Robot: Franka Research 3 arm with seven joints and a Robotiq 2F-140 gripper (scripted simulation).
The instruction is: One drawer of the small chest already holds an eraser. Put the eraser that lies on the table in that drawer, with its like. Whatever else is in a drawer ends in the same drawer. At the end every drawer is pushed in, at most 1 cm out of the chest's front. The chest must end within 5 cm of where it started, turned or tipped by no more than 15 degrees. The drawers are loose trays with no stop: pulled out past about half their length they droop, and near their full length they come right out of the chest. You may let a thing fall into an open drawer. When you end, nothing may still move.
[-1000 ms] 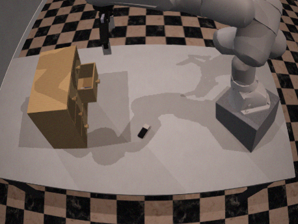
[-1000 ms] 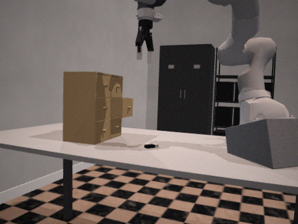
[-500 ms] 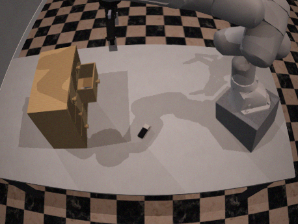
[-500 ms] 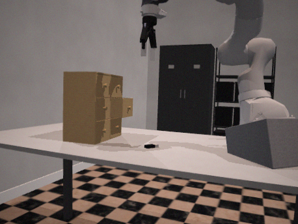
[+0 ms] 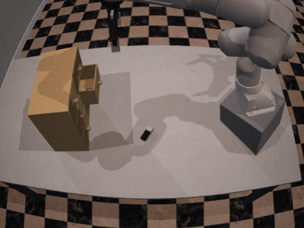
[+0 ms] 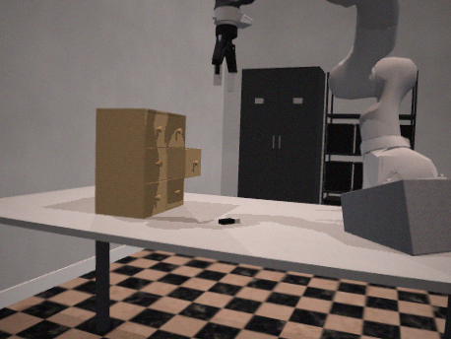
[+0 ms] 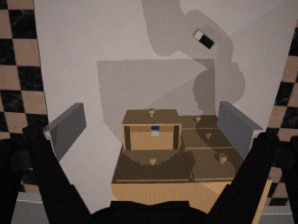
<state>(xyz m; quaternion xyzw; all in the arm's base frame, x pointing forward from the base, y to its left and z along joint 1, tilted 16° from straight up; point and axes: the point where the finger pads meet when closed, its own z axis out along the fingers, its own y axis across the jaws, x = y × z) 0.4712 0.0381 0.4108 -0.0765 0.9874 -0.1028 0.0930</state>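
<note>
My gripper is now 43 cm above the black-and-white eraser, 15 cm to the right of it and 11 cm past it.
</note>
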